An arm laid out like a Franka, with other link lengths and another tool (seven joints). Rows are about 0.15 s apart.
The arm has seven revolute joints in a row. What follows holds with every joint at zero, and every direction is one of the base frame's.
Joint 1 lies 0.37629 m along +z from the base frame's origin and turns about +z.
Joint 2 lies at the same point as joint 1 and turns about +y.
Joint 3 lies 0.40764 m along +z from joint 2 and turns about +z.
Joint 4 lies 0.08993 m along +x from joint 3 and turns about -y.
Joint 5 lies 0.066 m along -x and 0.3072 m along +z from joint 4 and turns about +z.
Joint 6 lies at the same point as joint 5 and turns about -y.
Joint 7 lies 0.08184 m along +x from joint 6 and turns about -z.
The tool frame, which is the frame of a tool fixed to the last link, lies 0.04 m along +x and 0.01 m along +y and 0.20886 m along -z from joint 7; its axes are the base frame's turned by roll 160.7, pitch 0 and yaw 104.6 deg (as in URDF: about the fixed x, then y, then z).
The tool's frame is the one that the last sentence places.
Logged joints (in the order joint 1, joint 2, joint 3, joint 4, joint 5, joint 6, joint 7), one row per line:
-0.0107, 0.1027, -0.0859, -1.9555, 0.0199, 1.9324, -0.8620
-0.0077, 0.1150, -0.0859, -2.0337, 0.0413, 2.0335, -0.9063
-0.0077, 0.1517, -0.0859, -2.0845, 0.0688, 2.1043, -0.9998
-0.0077, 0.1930, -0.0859, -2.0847, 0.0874, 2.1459, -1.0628
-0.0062, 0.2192, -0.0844, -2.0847, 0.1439, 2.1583, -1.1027
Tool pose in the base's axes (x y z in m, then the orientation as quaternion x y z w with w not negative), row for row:
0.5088, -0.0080, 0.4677, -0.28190, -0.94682, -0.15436, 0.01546
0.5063, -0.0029, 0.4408, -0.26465, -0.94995, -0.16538, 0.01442
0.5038, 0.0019, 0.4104, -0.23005, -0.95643, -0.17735, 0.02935
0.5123, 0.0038, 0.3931, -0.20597, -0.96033, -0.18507, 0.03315
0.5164, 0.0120, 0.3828, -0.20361, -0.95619, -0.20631, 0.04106
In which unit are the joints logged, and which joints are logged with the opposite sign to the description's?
The joints are logged in radians. Opposite sign: none.
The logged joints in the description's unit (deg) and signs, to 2 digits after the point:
-0.61, 5.88, -4.92, -112.04, 1.14, 110.72, -49.39
-0.44, 6.59, -4.92, -116.52, 2.37, 116.51, -51.93
-0.44, 8.69, -4.92, -119.43, 3.94, 120.57, -57.28
-0.44, 11.06, -4.92, -119.44, 5.01, 122.95, -60.89
-0.36, 12.56, -4.84, -119.44, 8.24, 123.66, -63.18

